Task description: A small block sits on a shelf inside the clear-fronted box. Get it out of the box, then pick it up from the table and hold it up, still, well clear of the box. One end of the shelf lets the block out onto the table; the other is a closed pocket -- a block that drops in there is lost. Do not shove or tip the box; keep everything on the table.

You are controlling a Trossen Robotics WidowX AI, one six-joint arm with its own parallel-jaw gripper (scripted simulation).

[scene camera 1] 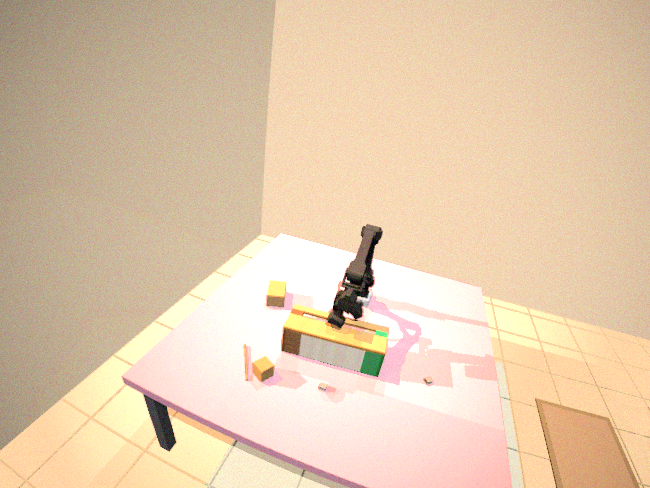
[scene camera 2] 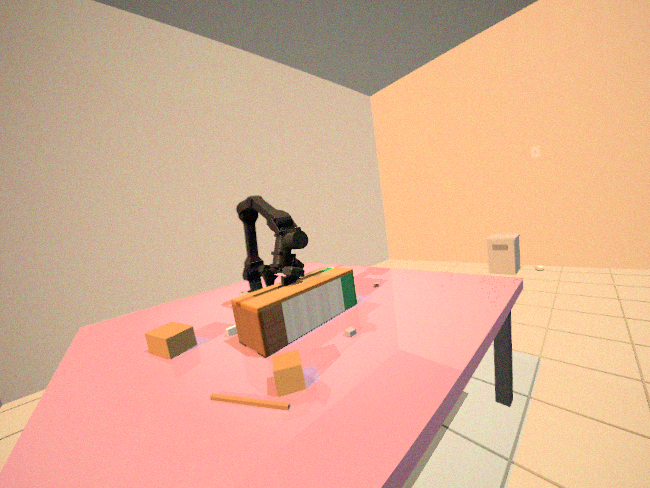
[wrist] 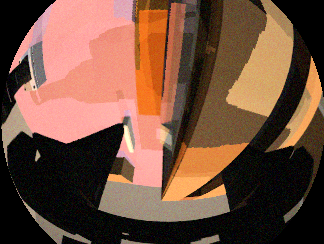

Labels:
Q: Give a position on a box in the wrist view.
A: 234, 81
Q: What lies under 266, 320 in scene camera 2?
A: A box.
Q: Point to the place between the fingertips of my gripper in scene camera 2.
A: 277, 296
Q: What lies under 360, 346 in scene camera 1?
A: A box.

